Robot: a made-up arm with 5 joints.
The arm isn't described. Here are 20 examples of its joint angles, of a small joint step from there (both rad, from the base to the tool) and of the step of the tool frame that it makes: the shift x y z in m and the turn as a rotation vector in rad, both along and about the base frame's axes.
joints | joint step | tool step
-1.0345 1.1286 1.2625 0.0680 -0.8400 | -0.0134 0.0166 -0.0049 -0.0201 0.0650 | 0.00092 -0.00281 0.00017 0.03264 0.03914 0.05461
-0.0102 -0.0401 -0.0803 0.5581 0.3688 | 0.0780 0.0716 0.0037 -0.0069 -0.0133 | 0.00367 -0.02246 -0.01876 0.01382 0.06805 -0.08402
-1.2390 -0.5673 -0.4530 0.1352 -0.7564 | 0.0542 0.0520 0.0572 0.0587 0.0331 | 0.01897 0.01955 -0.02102 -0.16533 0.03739 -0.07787
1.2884 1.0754 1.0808 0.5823 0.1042 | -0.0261 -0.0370 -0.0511 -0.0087 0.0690 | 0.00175 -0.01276 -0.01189 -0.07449 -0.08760 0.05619
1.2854 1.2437 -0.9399 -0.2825 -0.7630 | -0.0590 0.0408 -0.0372 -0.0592 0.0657 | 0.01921 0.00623 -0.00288 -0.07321 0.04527 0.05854
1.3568 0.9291 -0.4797 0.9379 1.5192 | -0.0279 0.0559 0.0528 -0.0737 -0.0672 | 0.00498 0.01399 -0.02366 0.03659 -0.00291 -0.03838
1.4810 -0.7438 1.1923 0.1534 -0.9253 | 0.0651 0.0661 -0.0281 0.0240 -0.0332 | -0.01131 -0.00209 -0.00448 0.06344 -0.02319 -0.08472
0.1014 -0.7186 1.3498 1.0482 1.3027 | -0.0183 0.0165 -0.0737 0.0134 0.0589 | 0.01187 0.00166 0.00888 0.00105 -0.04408 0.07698
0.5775 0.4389 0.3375 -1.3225 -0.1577 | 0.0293 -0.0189 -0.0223 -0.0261 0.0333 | -0.00103 -0.01056 0.01056 -0.06068 -0.04029 -0.04753
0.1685 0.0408 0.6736 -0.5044 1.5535 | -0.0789 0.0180 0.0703 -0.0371 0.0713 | -0.00835 0.02140 -0.01310 -0.06220 0.05970 0.09550
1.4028 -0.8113 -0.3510 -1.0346 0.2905 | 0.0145 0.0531 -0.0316 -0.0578 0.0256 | -0.00057 -0.00652 0.00024 -0.03337 -0.02099 -0.03497
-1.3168 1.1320 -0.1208 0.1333 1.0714 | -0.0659 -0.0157 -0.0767 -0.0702 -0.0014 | -0.01099 0.02576 0.01234 0.15882 -0.03499 0.06453
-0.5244 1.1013 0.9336 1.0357 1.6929 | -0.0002 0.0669 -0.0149 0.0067 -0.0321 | -0.00661 -0.00420 0.00187 -0.05716 0.03474 -0.00114
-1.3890 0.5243 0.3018 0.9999 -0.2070 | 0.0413 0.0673 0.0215 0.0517 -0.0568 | 0.00362 -0.01432 -0.00906 -0.14128 0.01044 -0.09509
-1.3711 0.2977 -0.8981 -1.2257 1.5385 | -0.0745 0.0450 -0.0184 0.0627 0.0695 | -0.01825 0.01202 -0.00688 -0.08572 0.02878 0.00646
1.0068 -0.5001 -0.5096 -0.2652 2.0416 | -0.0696 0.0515 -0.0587 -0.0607 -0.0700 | 0.00825 0.00332 0.00189 -0.04587 -0.05326 0.13720
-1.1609 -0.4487 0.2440 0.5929 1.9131 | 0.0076 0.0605 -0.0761 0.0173 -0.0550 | 0.00461 0.00363 0.00283 0.01890 0.04728 -0.02846
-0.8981 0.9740 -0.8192 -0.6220 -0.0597 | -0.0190 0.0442 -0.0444 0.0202 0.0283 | -0.00476 0.00466 -0.00510 -0.03139 -0.00770 0.00651
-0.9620 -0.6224 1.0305 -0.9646 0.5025 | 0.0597 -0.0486 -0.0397 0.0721 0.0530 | 0.01299 -0.00706 0.01569 -0.01369 -0.04562 -0.08805
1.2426 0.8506 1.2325 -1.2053 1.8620 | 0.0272 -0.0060 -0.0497 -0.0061 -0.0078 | 0.00175 -0.01087 -0.00334 -0.05717 -0.02404 -0.03304
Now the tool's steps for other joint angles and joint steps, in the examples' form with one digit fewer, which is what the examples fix.
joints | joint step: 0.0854 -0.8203 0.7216 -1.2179 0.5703 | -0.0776 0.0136 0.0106 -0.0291 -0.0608
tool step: 0.0030 0.0178 -0.0042 0.0149 -0.0056 0.1365
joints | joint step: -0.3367 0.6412 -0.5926 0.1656 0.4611 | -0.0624 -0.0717 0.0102 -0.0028 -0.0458
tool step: -0.0096 0.0205 0.0193 0.0652 -0.0438 0.0541
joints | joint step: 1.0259 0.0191 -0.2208 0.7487 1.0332 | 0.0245 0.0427 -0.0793 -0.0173 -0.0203
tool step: -0.0039 -0.0075 0.0069 -0.0375 -0.0425 -0.0346
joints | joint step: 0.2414 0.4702 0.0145 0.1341 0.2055 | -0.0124 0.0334 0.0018 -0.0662 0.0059
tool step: 0.0010 0.0034 -0.0076 -0.0119 -0.0290 0.0157
